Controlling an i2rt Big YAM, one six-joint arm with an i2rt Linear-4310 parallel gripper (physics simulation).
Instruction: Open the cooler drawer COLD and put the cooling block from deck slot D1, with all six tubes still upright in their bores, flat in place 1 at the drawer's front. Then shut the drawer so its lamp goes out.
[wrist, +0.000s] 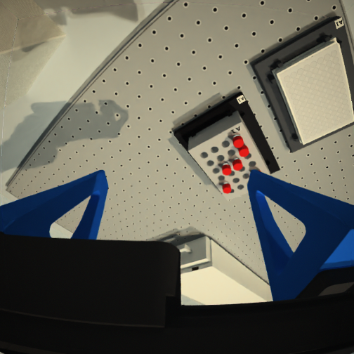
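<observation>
The cooling block (210, 143) is a light grey block with rows of bores. It sits in a black deck holder (260, 135) right of centre in the wrist view. Several red-capped tubes stand upright in it; my right finger is close to its near right corner in the view and may hide a tube. No slot name D1 is readable. The cooler (227, 277) is a cream box at the bottom centre, with a grey drawer front (200, 251) and a small handle (185, 248). The drawer looks shut, but its lamp cannot be made out. My gripper (177, 177) is open and empty, above the deck.
A white plate (317, 92) sits in a second black holder (268, 92) at the upper right, beyond the block. The perforated deck (150, 145) runs under everything, with its curved-looking edge at the upper left. A shadow of the arm (82, 125) lies across that edge.
</observation>
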